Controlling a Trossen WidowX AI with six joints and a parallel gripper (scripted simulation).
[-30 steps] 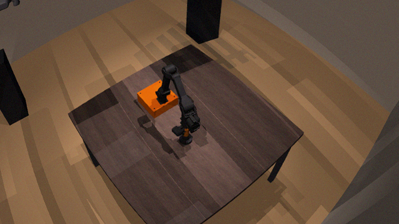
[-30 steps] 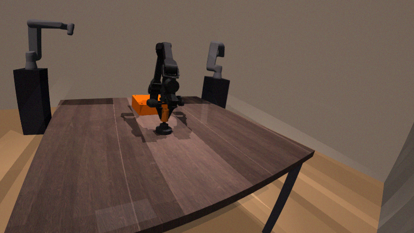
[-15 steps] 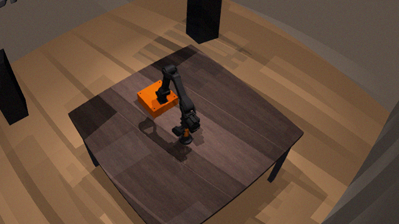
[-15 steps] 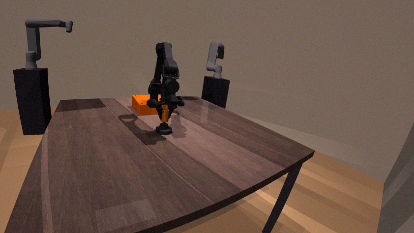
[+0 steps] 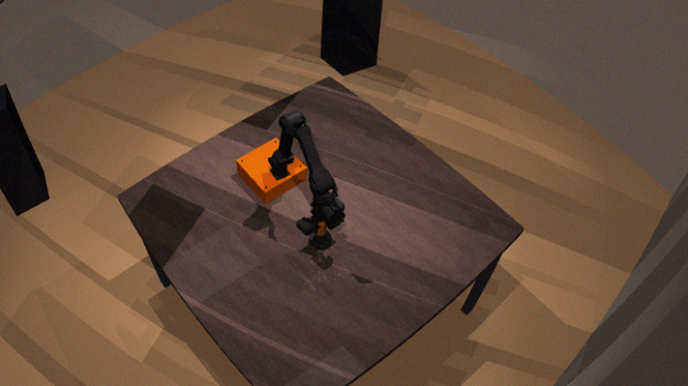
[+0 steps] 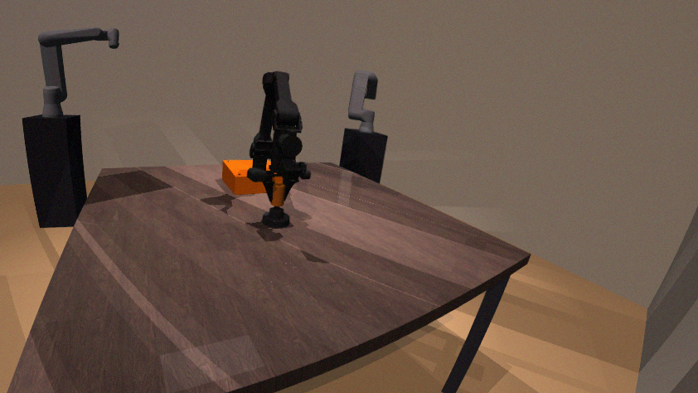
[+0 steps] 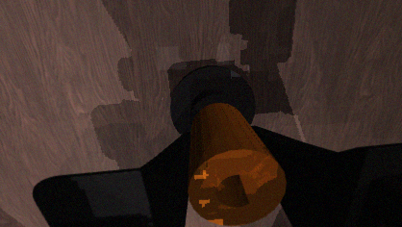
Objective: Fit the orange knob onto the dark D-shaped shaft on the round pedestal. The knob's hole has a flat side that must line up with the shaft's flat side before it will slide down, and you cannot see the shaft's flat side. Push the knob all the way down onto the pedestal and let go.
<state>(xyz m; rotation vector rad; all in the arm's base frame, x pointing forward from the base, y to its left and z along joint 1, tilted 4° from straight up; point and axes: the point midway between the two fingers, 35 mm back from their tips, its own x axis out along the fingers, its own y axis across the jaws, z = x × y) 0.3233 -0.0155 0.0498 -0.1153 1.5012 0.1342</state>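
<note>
Right now my gripper tip is 20 mm below the orange knob. Also, from my gripper tip: dark round pedestal 40 mm below.
</note>
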